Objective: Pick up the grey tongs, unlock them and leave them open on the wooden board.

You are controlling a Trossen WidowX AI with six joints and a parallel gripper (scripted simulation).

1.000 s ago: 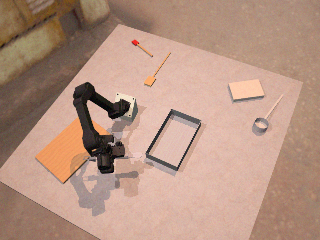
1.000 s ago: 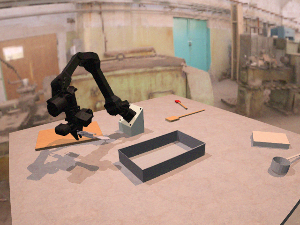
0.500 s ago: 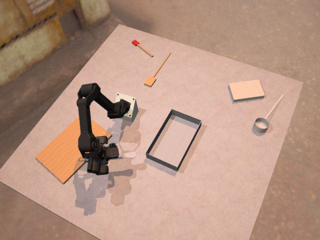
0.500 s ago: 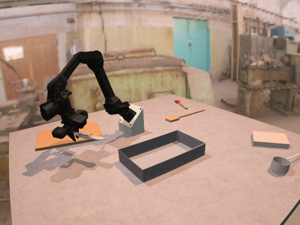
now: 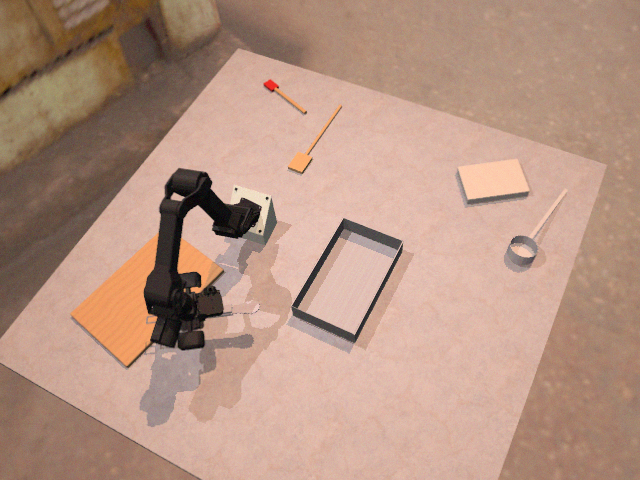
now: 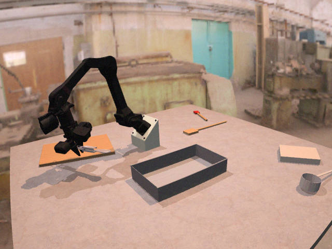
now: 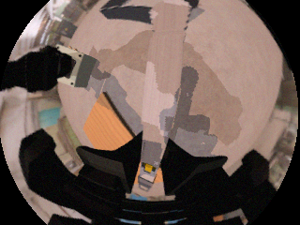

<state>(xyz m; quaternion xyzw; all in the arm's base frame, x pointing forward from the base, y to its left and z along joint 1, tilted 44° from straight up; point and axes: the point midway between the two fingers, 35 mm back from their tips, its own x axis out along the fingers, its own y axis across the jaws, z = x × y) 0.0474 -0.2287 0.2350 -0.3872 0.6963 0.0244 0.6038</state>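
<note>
The wooden board lies 20 cm behind my gripper tip, 5 cm below it and 1 cm to the left of it. The rest, counted from my gripper tip: red spatula (82 cm to the left, 25 cm behind, 5 cm below); then pale block (77 cm to the left, 51 cm ahead, 5 cm below); then roasting tin (29 cm to the left, 28 cm ahead, 3 cm below).
</note>
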